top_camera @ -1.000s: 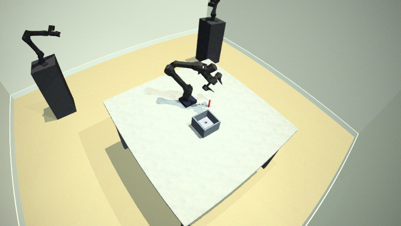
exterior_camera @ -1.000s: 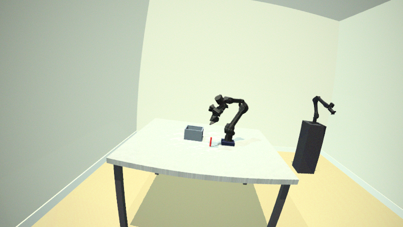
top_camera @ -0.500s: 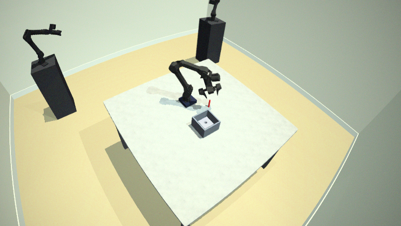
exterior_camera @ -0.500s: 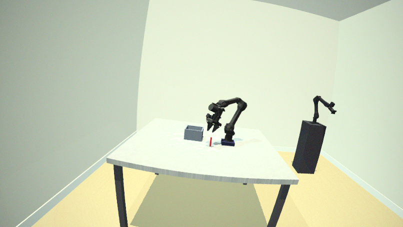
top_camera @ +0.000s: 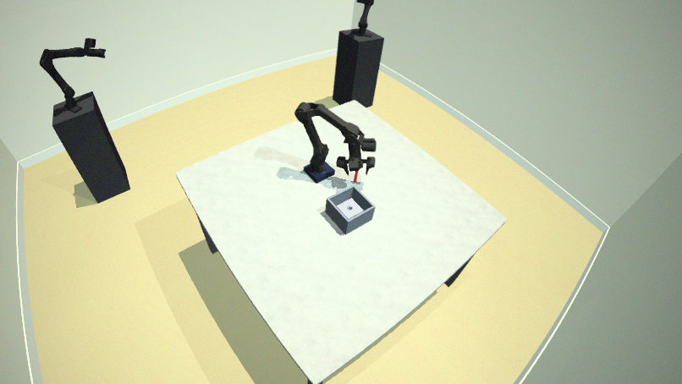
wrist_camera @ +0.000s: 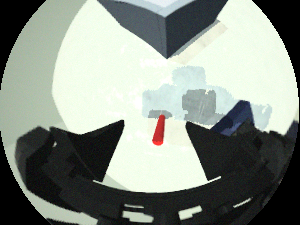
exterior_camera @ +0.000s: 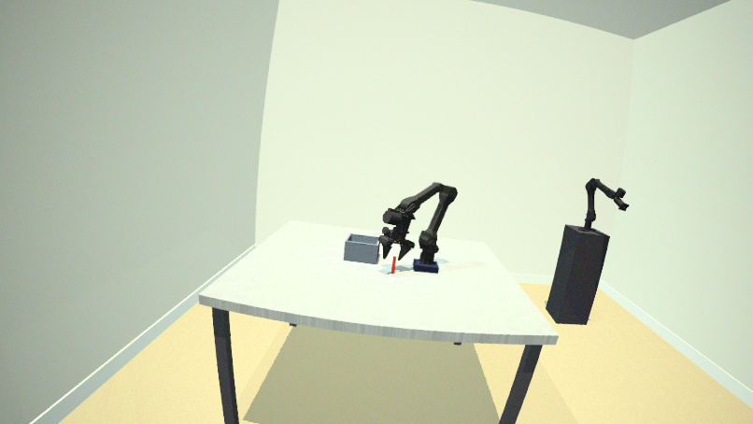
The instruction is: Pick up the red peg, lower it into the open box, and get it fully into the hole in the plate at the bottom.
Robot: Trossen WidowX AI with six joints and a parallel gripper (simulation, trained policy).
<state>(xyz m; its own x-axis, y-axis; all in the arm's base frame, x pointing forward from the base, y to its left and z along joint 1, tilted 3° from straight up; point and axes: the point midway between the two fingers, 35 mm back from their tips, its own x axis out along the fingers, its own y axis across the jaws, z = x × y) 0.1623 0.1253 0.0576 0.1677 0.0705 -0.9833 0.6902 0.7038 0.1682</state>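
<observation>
The red peg is 10 mm behind my gripper tip, 10 mm to the left of it and 20 mm below it. The rest, counted from my gripper tip: grey box 150 mm ahead, 160 mm to the right, 30 mm below.
</observation>
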